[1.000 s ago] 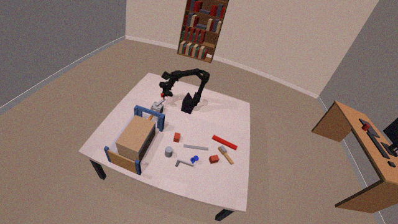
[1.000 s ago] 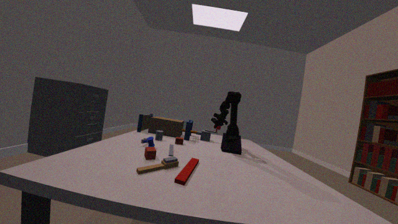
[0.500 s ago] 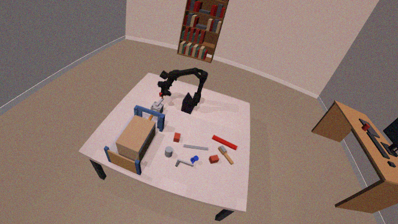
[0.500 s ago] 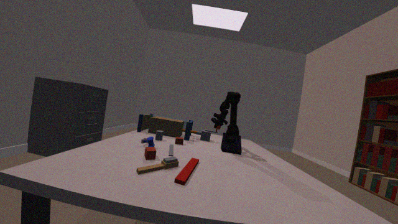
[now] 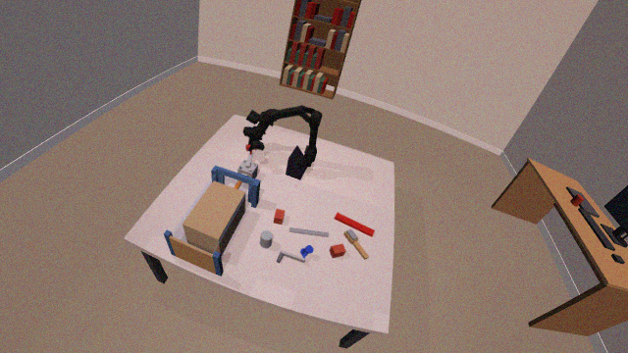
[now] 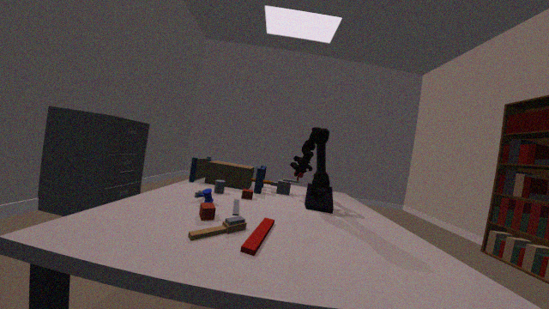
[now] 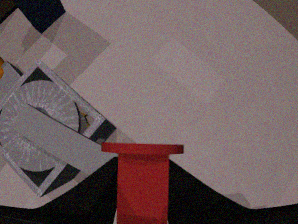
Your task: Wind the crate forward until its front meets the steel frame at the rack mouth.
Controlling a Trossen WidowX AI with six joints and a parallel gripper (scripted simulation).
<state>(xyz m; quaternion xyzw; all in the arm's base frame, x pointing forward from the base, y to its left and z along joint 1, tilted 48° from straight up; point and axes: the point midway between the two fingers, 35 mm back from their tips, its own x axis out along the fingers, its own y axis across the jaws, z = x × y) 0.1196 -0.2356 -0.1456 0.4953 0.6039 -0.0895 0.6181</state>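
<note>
Right now my gripper tip is 2 cm short of the winch handle, 3 cm to the right of it and 3 cm above it. The rest, counted from my gripper tip: blue frame (24 cm ahead, 7 cm to the left, 3 cm below); red knob (1 cm behind, 1 cm to the left); grey winch (7 cm ahead, 4 cm to the left, 10 cm below).
</note>
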